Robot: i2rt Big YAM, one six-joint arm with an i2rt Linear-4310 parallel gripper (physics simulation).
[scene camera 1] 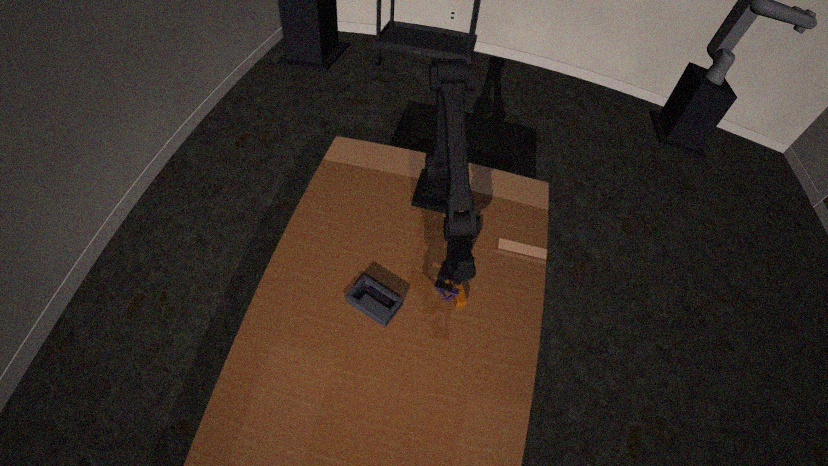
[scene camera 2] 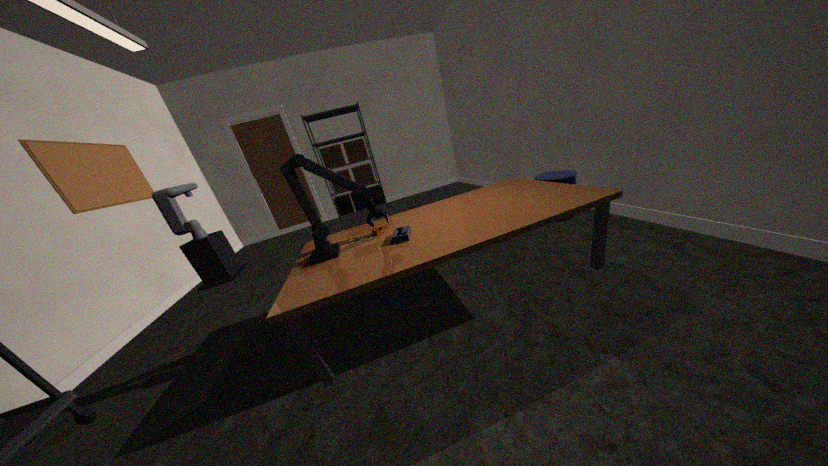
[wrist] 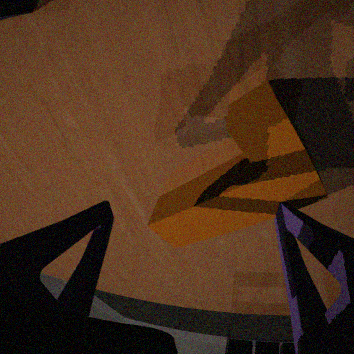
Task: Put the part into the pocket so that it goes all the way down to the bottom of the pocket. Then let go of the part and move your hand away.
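Where they show: gripper, fingertip midpoint: (scene camera 1: pixel 453 288) (scene camera 2: pixel 381 225) (wrist: pixel 191 210); arm's base at its link origin: (scene camera 1: pixel 439 189) (scene camera 2: pixel 324 251).
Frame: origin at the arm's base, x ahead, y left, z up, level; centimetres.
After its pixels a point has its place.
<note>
The orange part (scene camera 1: pixel 461 299) {x 39.1, y 15.4, z 0.2 cm} (scene camera 2: pixel 379 229) {x 34.3, y 11.5, z -1.0 cm} (wrist: pixel 215 227) {x 35.6, y 14.5, z 0.2 cm} is on the table, an angular piece with a raised section, partly in shadow. My gripper (scene camera 1: pixel 447 290) {x 36.5, y 12.2, z 0.8 cm} (scene camera 2: pixel 378 222) {x 36.5, y 12.2, z 0.8 cm} (wrist: pixel 191 210) {x 36.5, y 12.2, z 0.8 cm} is open above the part. In the wrist view the part's low end shows between the two fingertips, and its raised section lies beyond the right fingertip. The grey block with the pocket (scene camera 1: pixel 366 311) {x 50.3, y -9.6, z 0.2 cm} (scene camera 2: pixel 400 235) {x 44.1, y -15.2, z 0.8 cm} stands apart from the part, to its left in scene camera 1. The pocket's recess is dark and partly shaded. The exact gap between fingers and part cannot be told.
The wooden table (scene camera 1: pixel 324 376) {x 71.7, y -15.3, z -2.9 cm} (scene camera 2: pixel 492 214) {x 98.6, y -18.9, z -2.8 cm} carries the arm's base (scene camera 1: pixel 427 191) {x 3.3, y -3.5, z 1.3 cm} (scene camera 2: pixel 324 252) {x 0.9, y -5.2, z 1.2 cm} near one end. A pale strip (scene camera 1: pixel 522 248) lies near the table's right edge in scene camera 1. Another grey arm (scene camera 1: pixel 738 34) (scene camera 2: pixel 173 211) stands on a black pedestal off the table.
</note>
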